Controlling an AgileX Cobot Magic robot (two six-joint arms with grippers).
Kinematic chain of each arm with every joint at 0, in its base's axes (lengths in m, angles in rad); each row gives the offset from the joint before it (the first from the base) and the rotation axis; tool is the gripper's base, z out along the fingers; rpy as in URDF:
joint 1: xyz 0 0 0.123 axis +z
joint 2: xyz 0 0 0 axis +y
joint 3: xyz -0.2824 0 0.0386 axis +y
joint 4: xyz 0.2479 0 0.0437 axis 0.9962 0 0.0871
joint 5: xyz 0 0 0 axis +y
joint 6: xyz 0.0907 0 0.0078 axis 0.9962 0 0.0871
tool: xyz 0 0 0 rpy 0 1.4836 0
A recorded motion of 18 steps. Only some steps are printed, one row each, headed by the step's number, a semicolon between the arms.
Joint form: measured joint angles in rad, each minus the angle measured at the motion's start. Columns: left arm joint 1, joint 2, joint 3, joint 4, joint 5, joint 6; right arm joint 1, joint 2, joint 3, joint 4, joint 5, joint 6.
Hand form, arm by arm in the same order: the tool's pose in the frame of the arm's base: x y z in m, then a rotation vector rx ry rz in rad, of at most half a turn. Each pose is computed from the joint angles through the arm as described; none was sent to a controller.
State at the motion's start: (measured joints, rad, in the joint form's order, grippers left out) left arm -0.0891 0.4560 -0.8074 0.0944 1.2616 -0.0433; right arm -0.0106 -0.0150 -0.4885 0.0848 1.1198 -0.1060
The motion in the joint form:
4: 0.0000 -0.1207 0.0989 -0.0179 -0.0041 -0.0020; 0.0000 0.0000 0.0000 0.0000 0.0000 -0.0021
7: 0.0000 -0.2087 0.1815 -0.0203 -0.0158 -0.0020; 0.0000 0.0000 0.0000 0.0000 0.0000 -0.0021
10: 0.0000 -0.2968 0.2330 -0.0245 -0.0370 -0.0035; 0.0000 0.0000 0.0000 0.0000 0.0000 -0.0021
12: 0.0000 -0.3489 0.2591 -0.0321 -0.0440 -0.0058; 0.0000 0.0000 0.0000 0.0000 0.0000 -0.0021
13: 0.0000 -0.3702 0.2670 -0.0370 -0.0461 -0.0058; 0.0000 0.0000 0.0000 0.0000 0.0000 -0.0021
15: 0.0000 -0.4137 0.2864 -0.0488 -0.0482 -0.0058; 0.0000 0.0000 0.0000 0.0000 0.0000 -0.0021
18: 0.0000 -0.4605 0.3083 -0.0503 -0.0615 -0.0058; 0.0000 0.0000 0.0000 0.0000 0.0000 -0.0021
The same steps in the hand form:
4: 0.0248 0.0044 0.3185 0.0446 2.3642 0.0325; -0.0085 0.0070 0.2694 -0.1093 2.0941 0.0308
7: 0.0149 0.0051 0.2979 0.0448 2.3473 0.0281; -0.0085 0.0070 0.2694 -0.1093 2.0941 0.0308
10: 0.0051 0.0055 0.2858 0.0416 2.2900 0.0172; -0.0085 0.0070 0.2694 -0.1093 2.0941 0.0308
12: -0.0006 0.0054 0.2791 0.0384 2.2576 0.0038; -0.0085 0.0070 0.2694 -0.1093 2.0941 0.0308
13: -0.0031 0.0052 0.2770 0.0382 2.2425 -0.0036; -0.0085 0.0070 0.2694 -0.1093 2.0941 0.0308
15: -0.0077 0.0046 0.2715 0.0385 2.2170 -0.0201; -0.0085 0.0070 0.2694 -0.1093 2.0941 0.0308
18: -0.0116 0.0048 0.2661 0.0376 2.1790 -0.0247; -0.0085 0.0070 0.2694 -0.1093 2.0941 0.0308

